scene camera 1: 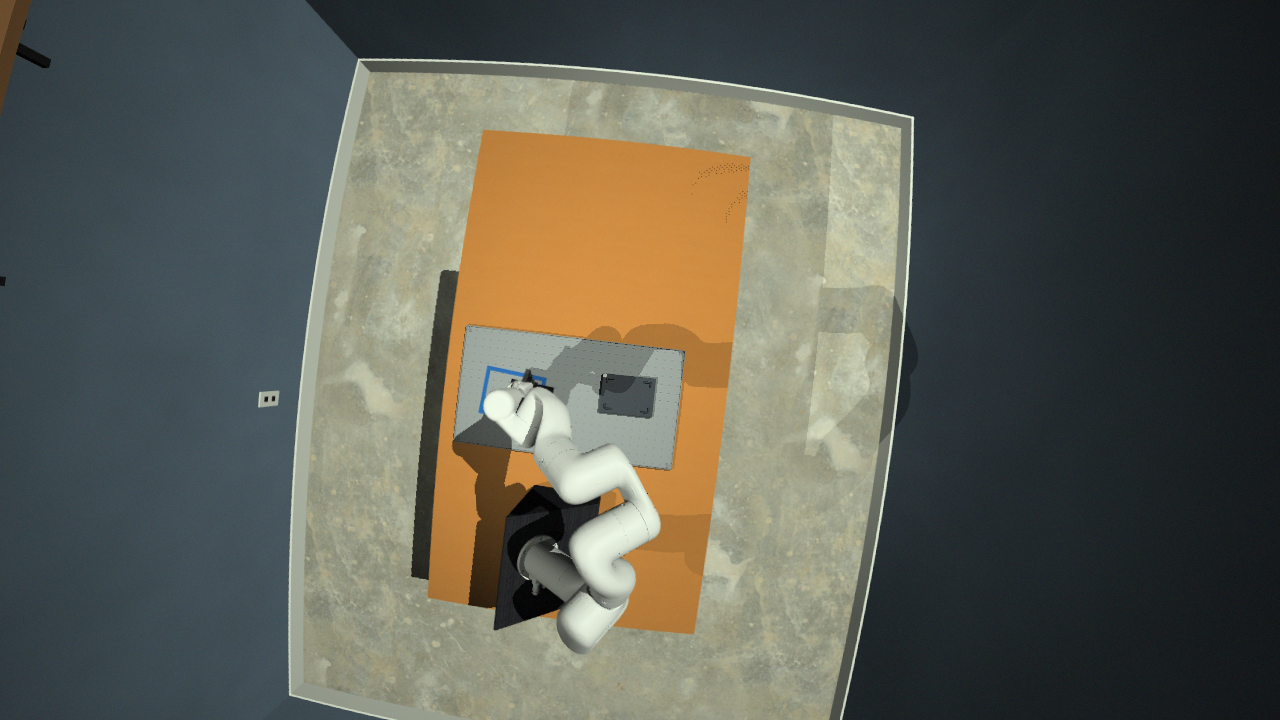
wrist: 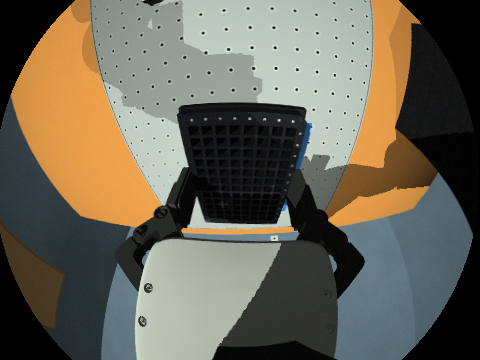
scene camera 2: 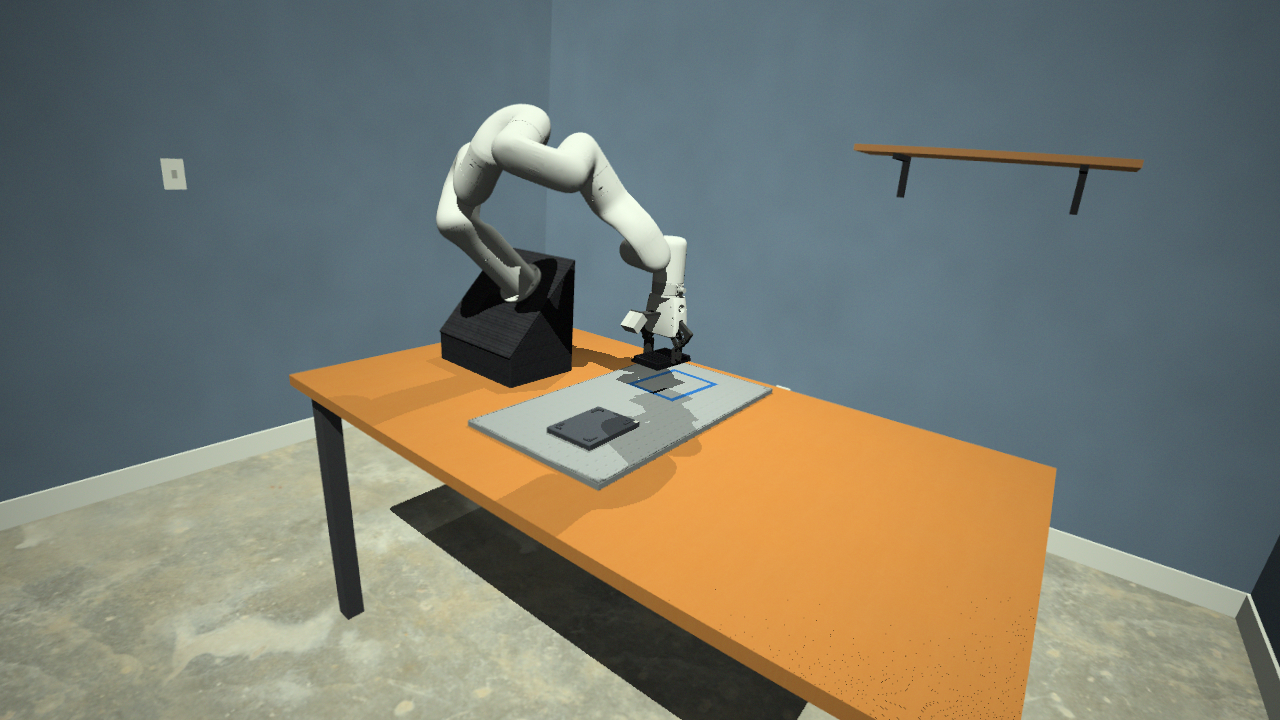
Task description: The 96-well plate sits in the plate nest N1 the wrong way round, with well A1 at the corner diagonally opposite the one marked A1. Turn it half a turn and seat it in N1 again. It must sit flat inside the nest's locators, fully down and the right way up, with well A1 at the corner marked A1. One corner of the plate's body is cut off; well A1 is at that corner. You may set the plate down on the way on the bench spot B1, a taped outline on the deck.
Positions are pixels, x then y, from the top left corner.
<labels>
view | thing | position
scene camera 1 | dark plate nest N1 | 627,395
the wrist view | my gripper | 241,180
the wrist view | black 96-well plate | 246,193
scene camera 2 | my gripper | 661,358
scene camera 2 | black 96-well plate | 659,359
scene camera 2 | dark plate nest N1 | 607,425
</labels>
